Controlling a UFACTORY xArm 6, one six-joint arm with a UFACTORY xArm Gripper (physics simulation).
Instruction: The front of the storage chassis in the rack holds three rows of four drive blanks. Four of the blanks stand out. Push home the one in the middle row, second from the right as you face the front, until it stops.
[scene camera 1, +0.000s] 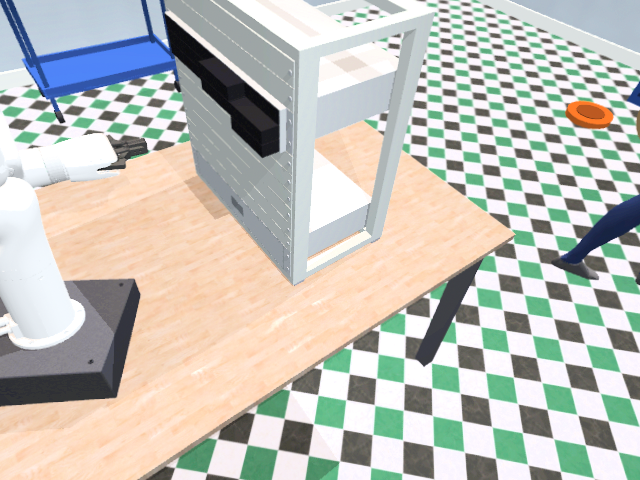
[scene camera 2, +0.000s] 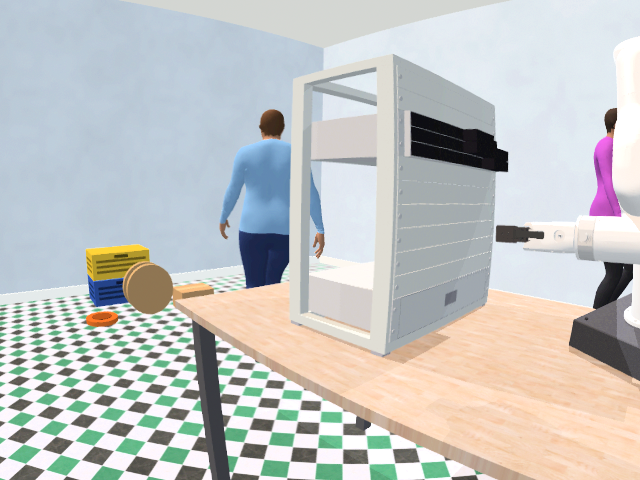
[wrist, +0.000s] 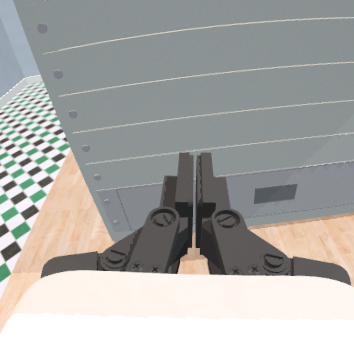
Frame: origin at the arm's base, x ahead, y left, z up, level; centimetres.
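Seen in the pictures: gripper, fingertip midpoint: (scene camera 1: 146, 145) (scene camera 2: 497, 233) (wrist: 194, 174); arm's base, link origin: (scene camera 1: 48, 324).
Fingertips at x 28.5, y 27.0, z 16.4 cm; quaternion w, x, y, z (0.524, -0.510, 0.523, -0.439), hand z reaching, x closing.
Pixels of each thing's top centre, then the offset from my fingertips to it. "spot": a spot on its surface instead. Level surfaces: height alone.
- pale rack, top centre: (scene camera 2: 408, 89) dx +30.8, dy -6.6, dz +33.3 cm
- upper blank, top centre: (scene camera 1: 240, 65) (scene camera 2: 464, 132) dx +18.7, dy -14.1, dz +22.1 cm
- right end, surface spot: (scene camera 1: 250, 126) (scene camera 2: 504, 154) spot: dx +14.9, dy -27.7, dz +18.3 cm
- dark part, surface spot: (scene camera 1: 217, 98) spot: dx +13.0, dy -16.0, dz +17.7 cm
- wooden table, surface height: dz -25.1 cm
The pale rack (scene camera 1: 305, 170) (scene camera 2: 385, 206) (wrist: 240, 120) stands on the table. The black-fronted chassis (scene camera 1: 282, 129) (scene camera 2: 407, 133) is high in its front. An upper blank (scene camera 1: 219, 74) (scene camera 2: 478, 140) and a block at the right end (scene camera 1: 250, 126) (scene camera 2: 502, 160) stand out. The middle-row blank second from right seems to be the dark part (scene camera 1: 217, 98) just under the upper blank; black edges blur together. My gripper (scene camera 1: 143, 145) (scene camera 2: 500, 233) (wrist: 194, 174) is shut and empty, pointing at the rack's front, below the chassis and apart from the panels. No blanks show in the wrist view.
The rack stands on the wooden table (scene camera 1: 206, 310) (scene camera 2: 439, 392). The arm's dark base (scene camera 1: 62, 384) (scene camera 2: 599, 333) is on the same table. A blue cart (scene camera 1: 108, 64), an orange ring (scene camera 1: 570, 117) (scene camera 2: 101, 324), stacked crates (scene camera 2: 117, 260) and people are beyond the table.
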